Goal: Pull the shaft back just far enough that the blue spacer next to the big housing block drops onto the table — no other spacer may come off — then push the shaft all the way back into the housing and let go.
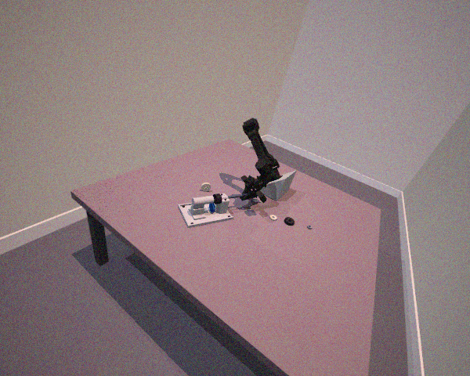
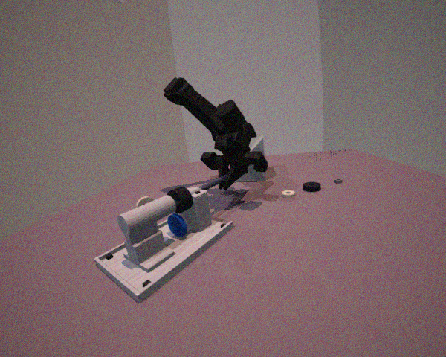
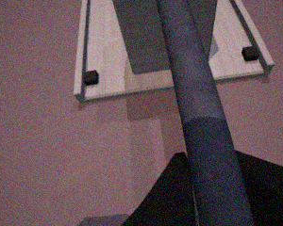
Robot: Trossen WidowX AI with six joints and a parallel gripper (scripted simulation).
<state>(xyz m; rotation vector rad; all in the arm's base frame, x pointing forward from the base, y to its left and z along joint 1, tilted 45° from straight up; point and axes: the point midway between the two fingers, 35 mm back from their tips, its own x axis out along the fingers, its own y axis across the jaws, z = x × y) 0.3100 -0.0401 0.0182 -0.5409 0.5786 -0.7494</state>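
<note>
Now: the dark shaft 50 mm ahead of my gripper tip, 30 mm to the right of it and 20 mm above it. Also, from my gripper tip: grey ring (150 mm behind, 360 mm to the left, 50 mm below); then black spacer (120 mm ahead, 60 mm to the right, 20 mm above); then blue spacer (140 mm ahead, 80 mm to the right, 20 mm below).
</note>
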